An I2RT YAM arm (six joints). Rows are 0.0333 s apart.
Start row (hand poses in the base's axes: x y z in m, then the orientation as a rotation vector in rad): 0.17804, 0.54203, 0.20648, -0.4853, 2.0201, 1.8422
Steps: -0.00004, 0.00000, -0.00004, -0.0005, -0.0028, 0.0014; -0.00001, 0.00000, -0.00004, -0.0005, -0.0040, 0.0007; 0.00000, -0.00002, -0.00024, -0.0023, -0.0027, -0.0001; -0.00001, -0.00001, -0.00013, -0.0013, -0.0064, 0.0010; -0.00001, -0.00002, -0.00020, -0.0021, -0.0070, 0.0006; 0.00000, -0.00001, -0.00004, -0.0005, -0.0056, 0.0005; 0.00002, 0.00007, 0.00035, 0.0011, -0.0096, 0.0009; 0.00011, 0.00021, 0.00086, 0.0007, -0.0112, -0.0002; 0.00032, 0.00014, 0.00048, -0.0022, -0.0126, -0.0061; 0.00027, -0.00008, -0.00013, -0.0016, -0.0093, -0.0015; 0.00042, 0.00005, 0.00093, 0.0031, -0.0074, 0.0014
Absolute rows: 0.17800, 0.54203, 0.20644, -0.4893, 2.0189, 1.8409; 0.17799, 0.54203, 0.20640, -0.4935, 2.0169, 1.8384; 0.17799, 0.54201, 0.20616, -0.4963, 2.0175, 1.8346; 0.17798, 0.54200, 0.20603, -0.5030, 2.0147, 1.8301; 0.17797, 0.54198, 0.20583, -0.5100, 2.0123, 1.8243; 0.17797, 0.54197, 0.20579, -0.5152, 2.0092, 1.8207; 0.17799, 0.54204, 0.20614, -0.5236, 2.0019, 1.8164; 0.17810, 0.54225, 0.20700, -0.5322, 1.9938, 1.8101; 0.17842, 0.54239, 0.20748, -0.5363, 1.9872, 1.7968; 0.17869, 0.54231, 0.20735, -0.5426, 1.9825, 1.7888; 0.17911, 0.54236, 0.20828, -0.5490, 1.9746, 1.7879
